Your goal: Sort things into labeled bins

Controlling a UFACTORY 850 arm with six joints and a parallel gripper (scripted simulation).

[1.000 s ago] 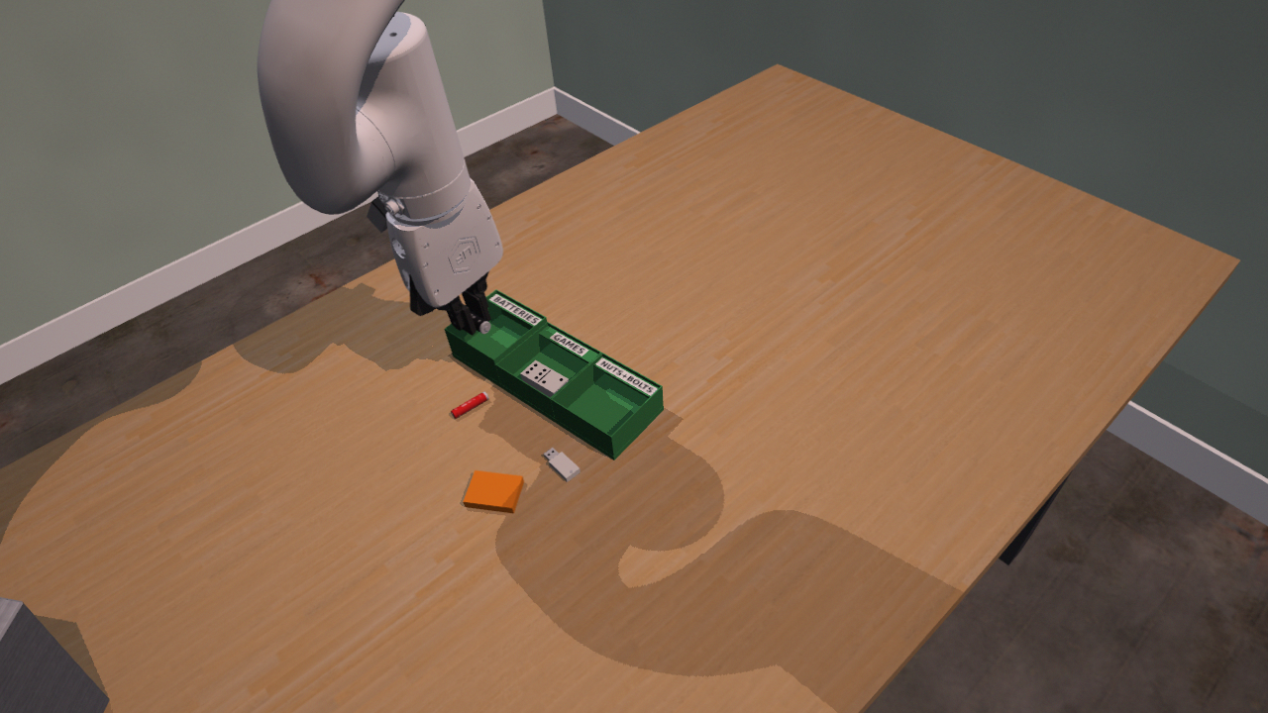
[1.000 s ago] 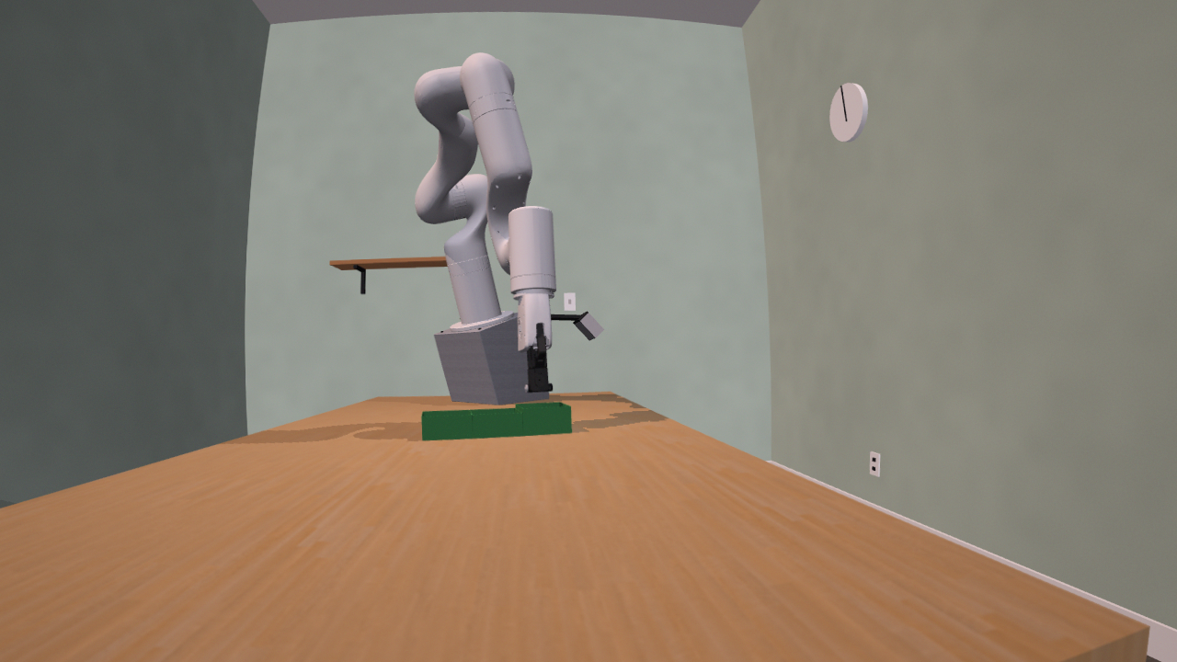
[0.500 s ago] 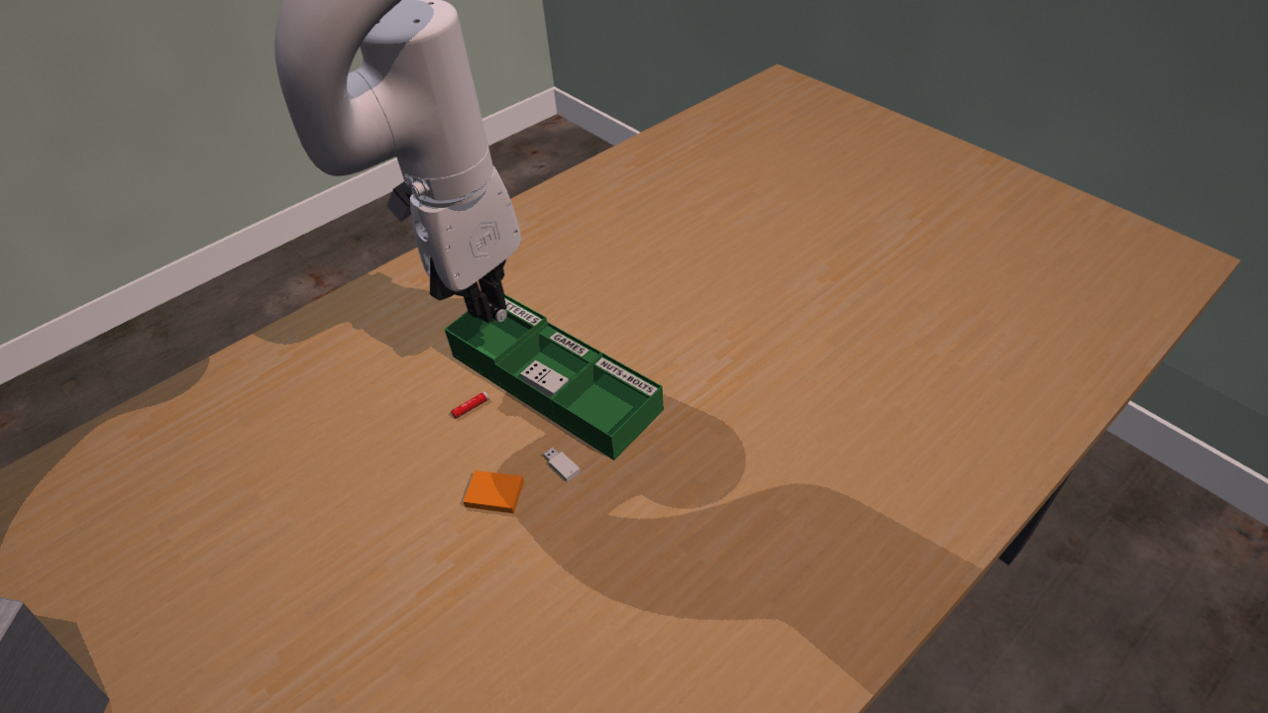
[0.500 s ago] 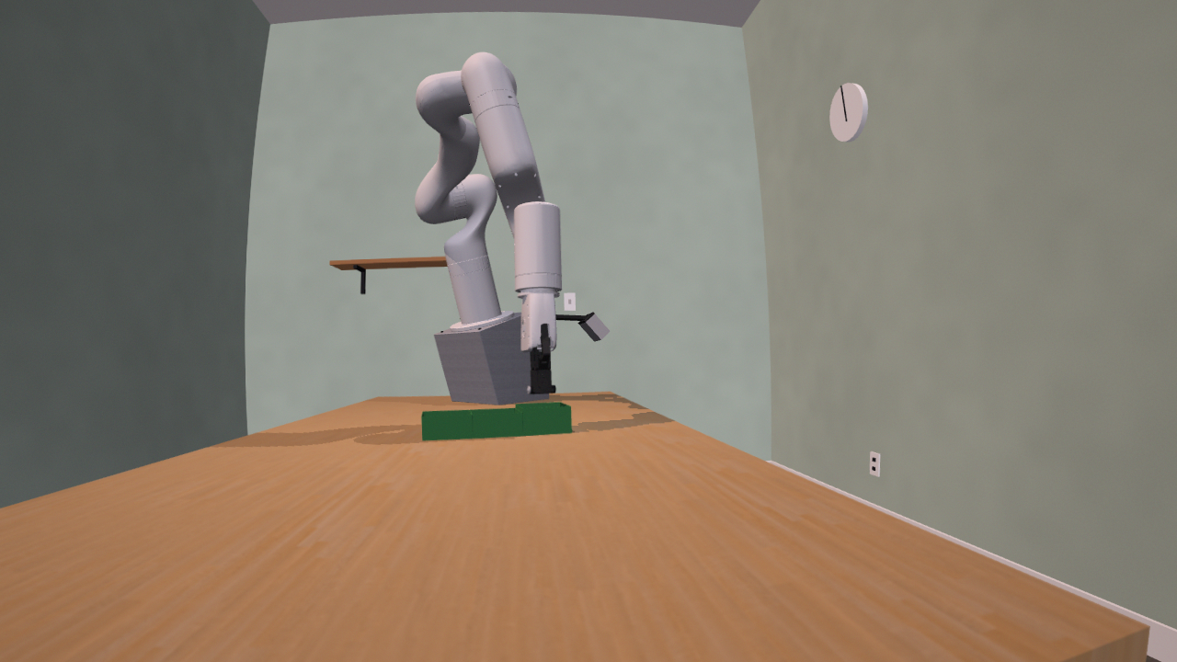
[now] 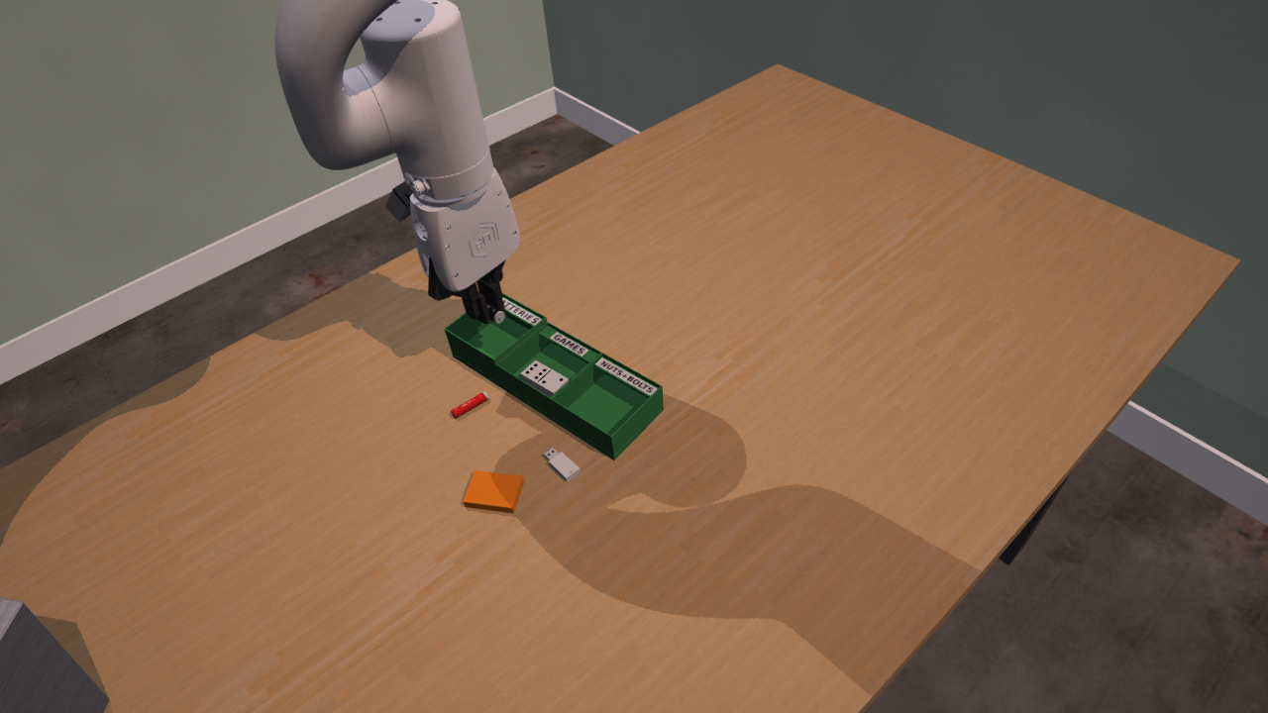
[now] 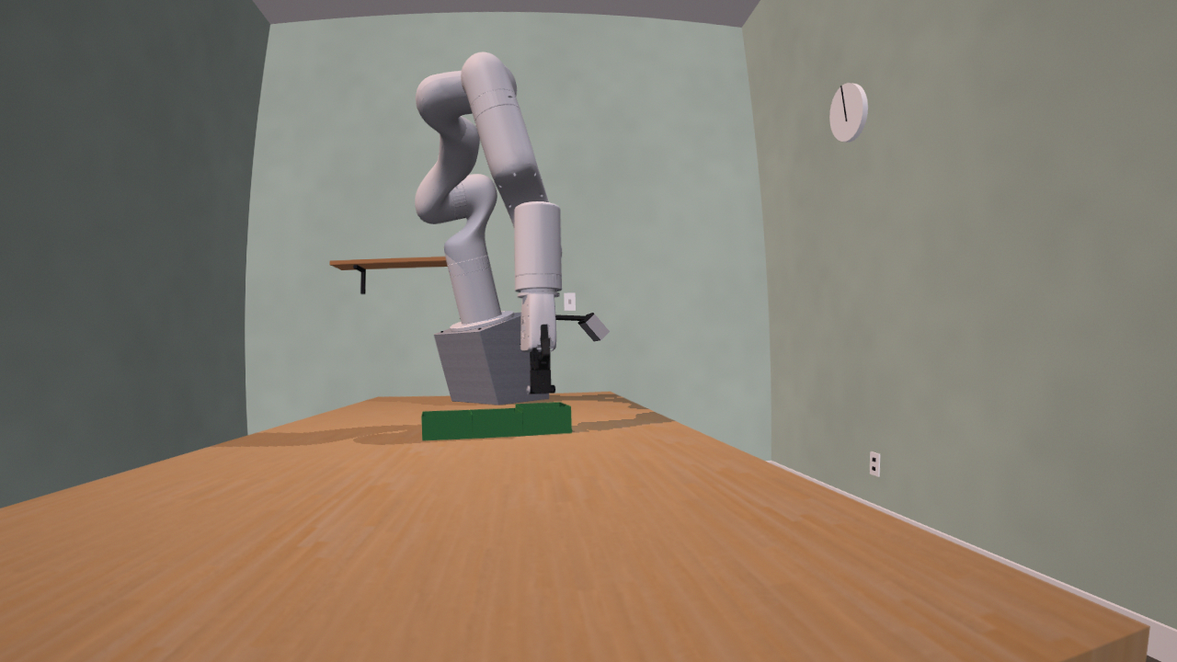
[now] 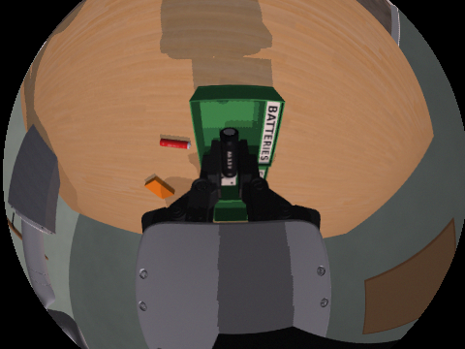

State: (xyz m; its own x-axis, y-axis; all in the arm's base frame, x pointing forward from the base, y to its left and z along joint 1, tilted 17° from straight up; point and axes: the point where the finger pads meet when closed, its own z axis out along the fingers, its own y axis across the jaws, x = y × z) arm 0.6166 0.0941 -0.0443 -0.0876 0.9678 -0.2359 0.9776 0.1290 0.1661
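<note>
Right now the red battery is 70 mm behind my hand, 40 mm to the right of it and 80 mm below it. Round my hand: black battery 20 mm below; white USB stick 60 mm behind, 170 mm to the right, 90 mm below; green bin row 10 mm ahead, 80 mm to the right, 70 mm below.
</note>
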